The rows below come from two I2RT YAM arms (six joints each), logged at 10 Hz.
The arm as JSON. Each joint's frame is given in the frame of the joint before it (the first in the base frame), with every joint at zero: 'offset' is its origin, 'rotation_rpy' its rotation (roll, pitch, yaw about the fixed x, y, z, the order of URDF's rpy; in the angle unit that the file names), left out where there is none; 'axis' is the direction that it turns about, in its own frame. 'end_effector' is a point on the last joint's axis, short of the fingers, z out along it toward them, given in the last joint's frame.
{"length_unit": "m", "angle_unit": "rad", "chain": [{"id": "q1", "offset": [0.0, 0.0, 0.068], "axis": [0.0, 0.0, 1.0]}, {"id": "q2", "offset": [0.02, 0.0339, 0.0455], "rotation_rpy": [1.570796, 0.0, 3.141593], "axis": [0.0, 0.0, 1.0]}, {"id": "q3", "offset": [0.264, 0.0, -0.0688], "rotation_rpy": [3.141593, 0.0, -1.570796], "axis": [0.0, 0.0, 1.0]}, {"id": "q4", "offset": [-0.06, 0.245, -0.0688], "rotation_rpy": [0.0, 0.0, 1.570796], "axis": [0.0, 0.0, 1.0]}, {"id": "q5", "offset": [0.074, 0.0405, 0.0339], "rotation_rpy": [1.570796, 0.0, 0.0], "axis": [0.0, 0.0, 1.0]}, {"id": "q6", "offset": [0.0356, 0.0, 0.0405], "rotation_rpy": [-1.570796, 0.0, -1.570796], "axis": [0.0, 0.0, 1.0]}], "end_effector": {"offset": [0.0, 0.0, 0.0], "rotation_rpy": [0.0, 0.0, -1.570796]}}
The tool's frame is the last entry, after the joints.
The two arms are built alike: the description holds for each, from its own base.
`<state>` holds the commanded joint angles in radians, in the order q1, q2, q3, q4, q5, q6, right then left.
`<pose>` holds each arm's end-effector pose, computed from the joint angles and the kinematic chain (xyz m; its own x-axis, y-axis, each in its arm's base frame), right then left.
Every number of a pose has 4 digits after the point.
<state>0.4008 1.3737 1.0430 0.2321 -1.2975 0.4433 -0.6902 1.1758 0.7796 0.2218 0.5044 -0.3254</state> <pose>0.2653 0.1497 0.3414 -0.5055 -0.0885 -0.8583 -0.8532 -0.0967 0.5125 0.1981 -0.1859 0.2997 -0.4223 -0.0143 -0.9063 0.8331 0.3878 -0.3943</pose>
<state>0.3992 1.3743 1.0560 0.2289 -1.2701 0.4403 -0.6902 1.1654 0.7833 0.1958 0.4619 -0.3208</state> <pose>0.2670 0.1495 0.3452 -0.4971 -0.0727 -0.8647 -0.8620 -0.0728 0.5017 0.1978 -0.1839 0.3008 -0.4218 -0.0178 -0.9065 0.8163 0.4277 -0.3882</pose>
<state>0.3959 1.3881 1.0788 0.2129 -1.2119 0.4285 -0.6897 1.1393 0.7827 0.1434 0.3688 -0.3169</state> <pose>0.2730 0.1502 0.3474 -0.4943 -0.0484 -0.8679 -0.8684 -0.0167 0.4955 0.1962 -0.1785 0.3013 -0.4248 -0.0264 -0.9049 0.7714 0.5127 -0.3770</pose>
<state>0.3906 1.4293 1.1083 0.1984 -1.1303 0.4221 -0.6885 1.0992 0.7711 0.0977 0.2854 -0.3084</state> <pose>0.2861 0.1526 0.3436 -0.5098 -0.0210 -0.8601 -0.8590 0.0669 0.5075 0.1918 -0.1708 0.3018 -0.4173 -0.0338 -0.9081 0.7291 0.5841 -0.3568</pose>
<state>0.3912 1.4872 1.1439 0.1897 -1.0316 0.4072 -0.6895 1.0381 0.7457 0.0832 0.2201 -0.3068</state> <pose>0.3027 0.1579 0.3365 -0.5179 0.0064 -0.8554 -0.8436 0.1620 0.5119 0.1835 -0.1613 0.3052 -0.3900 -0.0604 -0.9188 0.7005 0.6282 -0.3386</pose>
